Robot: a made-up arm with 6 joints. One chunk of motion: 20 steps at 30 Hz.
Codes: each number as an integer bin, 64 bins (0 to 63) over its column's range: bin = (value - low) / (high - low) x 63, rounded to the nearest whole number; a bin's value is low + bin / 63 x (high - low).
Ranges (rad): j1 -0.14..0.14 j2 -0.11..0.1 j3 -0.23..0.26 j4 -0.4..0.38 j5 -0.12..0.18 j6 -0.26..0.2
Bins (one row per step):
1: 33 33 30 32 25 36
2: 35 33 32 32 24 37
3: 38 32 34 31 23 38
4: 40 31 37 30 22 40
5: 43 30 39 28 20 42
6: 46 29 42 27 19 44
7: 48 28 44 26 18 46
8: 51 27 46 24 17 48
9: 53 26 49 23 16 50
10: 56 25 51 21 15 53
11: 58 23 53 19 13 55
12: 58 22 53 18 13 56
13: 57 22 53 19 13 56
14: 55 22 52 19 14 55
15: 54 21 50 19 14 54
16: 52 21 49 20 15 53
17: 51 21 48 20 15 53
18: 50 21 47 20 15 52
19: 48 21 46 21 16 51
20: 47 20 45 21 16 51
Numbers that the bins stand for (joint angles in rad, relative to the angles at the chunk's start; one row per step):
1: 0.0067 0.0000 0.0033 -0.0038 -0.0010 0.0029
2: 0.0156 0.0000 0.0189 -0.0038 -0.0057 0.0102
3: 0.0289 -0.0033 0.0344 -0.0162 -0.0105 0.0175
4: 0.0378 -0.0067 0.0578 -0.0286 -0.0152 0.0321
5: 0.0511 -0.0100 0.0733 -0.0533 -0.0248 0.0467
6: 0.0644 -0.0133 0.0967 -0.0657 -0.0295 0.0613
7: 0.0733 -0.0167 0.1122 -0.0781 -0.0343 0.0759
8: 0.0867 -0.0200 0.1278 -0.1029 -0.0390 0.0905
9: 0.0956 -0.0233 0.1511 -0.1152 -0.0438 0.1051
10: 0.1089 -0.0267 0.1667 -0.1400 -0.0486 0.1270
11: 0.1178 -0.0333 0.1822 -0.1648 -0.0581 0.1416
12: 0.1178 -0.0367 0.1822 -0.1771 -0.0581 0.1489
13: 0.1133 -0.0367 0.1822 -0.1648 -0.0581 0.1489
14: 0.1044 -0.0367 0.1744 -0.1648 -0.0533 0.1416
15: 0.1000 -0.0400 0.1589 -0.1648 -0.0533 0.1343
16: 0.0911 -0.0400 0.1511 -0.1524 -0.0486 0.1270
17: 0.0867 -0.0400 0.1433 -0.1524 -0.0486 0.1270
18: 0.0822 -0.0400 0.1356 -0.1524 -0.0486 0.1197
19: 0.0733 -0.0400 0.1278 -0.1400 -0.0438 0.1124
20: 0.0689 -0.0433 0.1200 -0.1400 -0.0438 0.1124

